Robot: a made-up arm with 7 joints.
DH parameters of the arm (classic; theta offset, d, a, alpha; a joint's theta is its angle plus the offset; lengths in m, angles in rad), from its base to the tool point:
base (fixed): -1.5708 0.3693 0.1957 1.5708
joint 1: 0 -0.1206 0.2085 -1.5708
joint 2: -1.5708 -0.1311 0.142 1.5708
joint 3: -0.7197 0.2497 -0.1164 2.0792
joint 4: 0 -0.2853 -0.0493 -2.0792
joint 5: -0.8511 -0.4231 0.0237 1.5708
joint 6: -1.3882 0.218 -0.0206 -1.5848
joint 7: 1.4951 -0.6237 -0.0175 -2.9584
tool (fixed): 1.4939 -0.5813 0 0
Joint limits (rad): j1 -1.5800..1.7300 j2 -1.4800..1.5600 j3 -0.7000..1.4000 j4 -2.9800..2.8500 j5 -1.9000..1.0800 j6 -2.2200..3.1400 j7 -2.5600..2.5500
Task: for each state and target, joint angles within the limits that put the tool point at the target. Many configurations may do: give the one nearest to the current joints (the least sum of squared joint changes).
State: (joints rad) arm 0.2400 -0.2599 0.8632 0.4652 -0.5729 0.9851 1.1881
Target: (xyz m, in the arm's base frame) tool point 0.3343 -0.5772 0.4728
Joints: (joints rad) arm 0.4029 -0.4032 1.0391 -0.1251 -0.8167 0.8798 0.9939
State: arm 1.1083 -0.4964 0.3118 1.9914 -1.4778 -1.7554 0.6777
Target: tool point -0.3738 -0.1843 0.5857
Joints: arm 1.0916 0.2841 0.4487 1.4241 -1.2750 -1.7482 0.5257
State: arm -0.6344 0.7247 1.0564 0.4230 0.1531 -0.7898 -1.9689
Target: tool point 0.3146 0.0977 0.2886
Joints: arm -1.0917 0.6401 1.2365 -0.1696 -0.3037 -0.6747 -1.8022
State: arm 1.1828 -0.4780 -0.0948 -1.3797 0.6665 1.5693 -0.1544
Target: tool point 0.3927 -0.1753 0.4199
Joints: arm 1.2203 -0.1460 -0.1510 -1.5888 0.4548 1.5906 -0.1686
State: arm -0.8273 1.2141 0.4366 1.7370 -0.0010 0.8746 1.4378
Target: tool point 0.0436 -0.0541 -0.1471
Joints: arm -1.5800 1.3118 0.3041 1.1174 0.0981 1.0398 1.1544
